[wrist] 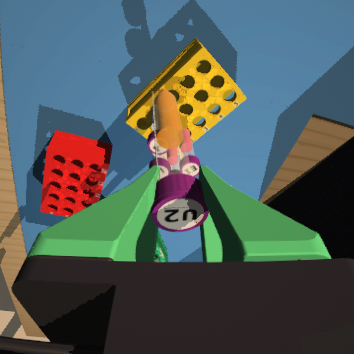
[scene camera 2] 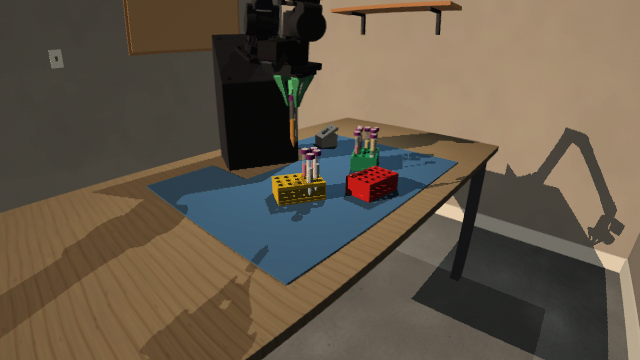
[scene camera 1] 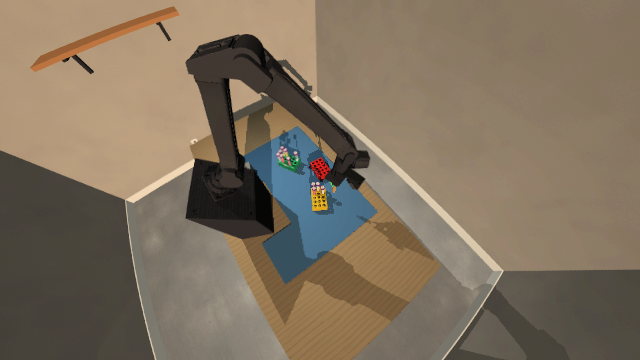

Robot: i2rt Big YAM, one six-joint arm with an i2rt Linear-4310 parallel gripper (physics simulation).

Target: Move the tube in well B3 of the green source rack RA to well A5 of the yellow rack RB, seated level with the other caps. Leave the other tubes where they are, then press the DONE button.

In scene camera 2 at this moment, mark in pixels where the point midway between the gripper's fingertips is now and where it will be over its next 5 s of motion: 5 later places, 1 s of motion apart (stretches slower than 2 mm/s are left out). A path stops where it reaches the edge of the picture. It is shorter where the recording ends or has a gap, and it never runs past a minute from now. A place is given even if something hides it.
The gripper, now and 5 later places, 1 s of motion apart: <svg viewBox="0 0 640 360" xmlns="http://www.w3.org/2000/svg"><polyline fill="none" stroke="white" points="293,106 281,104 278,115 279,110 277,115 273,137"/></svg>
